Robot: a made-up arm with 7 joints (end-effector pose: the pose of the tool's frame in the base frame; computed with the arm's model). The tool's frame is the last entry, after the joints. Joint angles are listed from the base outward.
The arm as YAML. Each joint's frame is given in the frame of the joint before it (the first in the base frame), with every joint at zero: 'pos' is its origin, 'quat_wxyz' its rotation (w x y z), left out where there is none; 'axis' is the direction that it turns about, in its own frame. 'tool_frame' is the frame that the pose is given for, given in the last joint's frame.
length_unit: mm
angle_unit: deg
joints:
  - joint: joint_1
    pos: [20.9, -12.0, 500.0]
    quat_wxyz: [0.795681, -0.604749, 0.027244, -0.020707]
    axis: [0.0, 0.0, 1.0]
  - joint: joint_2
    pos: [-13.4, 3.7, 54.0]
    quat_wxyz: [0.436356, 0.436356, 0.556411, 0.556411]
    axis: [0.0, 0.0, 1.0]
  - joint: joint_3
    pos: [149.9, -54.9, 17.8]
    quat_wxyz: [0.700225, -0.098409, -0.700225, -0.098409]
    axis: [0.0, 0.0, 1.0]
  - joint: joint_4
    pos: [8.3, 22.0, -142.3]
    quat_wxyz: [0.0, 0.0, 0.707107, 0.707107]
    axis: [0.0, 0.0, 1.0]
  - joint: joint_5
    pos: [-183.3, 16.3, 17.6]
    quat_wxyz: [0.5, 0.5, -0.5, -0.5]
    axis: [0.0, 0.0, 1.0]
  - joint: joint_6
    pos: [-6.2, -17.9, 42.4]
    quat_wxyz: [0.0, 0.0, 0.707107, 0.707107]
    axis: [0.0, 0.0, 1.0]
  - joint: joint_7
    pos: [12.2, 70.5, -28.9]
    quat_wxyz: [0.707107, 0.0, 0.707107, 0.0]
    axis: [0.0, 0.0, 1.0]
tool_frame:
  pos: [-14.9, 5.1, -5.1]
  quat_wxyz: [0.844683, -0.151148, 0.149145, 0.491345]
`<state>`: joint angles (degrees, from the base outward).
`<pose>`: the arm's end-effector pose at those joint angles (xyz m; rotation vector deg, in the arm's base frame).
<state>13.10 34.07 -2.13 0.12 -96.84 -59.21 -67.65</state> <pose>0.1926 0.2865 0.2545 -4.25 -27.93 -47.38</pose>
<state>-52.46 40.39 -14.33 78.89 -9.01 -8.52 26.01</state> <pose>0.4680 0.3140 0.2219 24.00 53.24 21.36</pose>
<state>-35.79 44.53 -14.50 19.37 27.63 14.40 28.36</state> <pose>0.4430 0.2067 0.2945 67.86 31.93 16.95</pose>
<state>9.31 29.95 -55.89 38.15 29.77 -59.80 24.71</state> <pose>-0.0487 0.0537 0.0280 28.69 34.09 -86.06</pose>
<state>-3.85 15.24 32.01 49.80 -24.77 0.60 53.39</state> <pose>0.1322 0.2838 0.0348 -29.12 67.41 70.61</pose>
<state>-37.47 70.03 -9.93 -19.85 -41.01 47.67 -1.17</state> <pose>0.3550 0.1515 0.4833 34.52 52.71 -33.37</pose>
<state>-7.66 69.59 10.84 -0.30 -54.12 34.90 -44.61</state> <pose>0.3333 0.2973 0.4052 -0.06 60.40 -65.63</pose>
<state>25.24 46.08 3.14 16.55 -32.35 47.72 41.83</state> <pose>0.0419 0.3346 0.1447 10.28 116.24 43.72</pose>
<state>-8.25 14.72 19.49 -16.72 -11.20 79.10 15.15</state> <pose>0.2481 0.1678 0.2395 -17.87 86.96 2.90</pose>
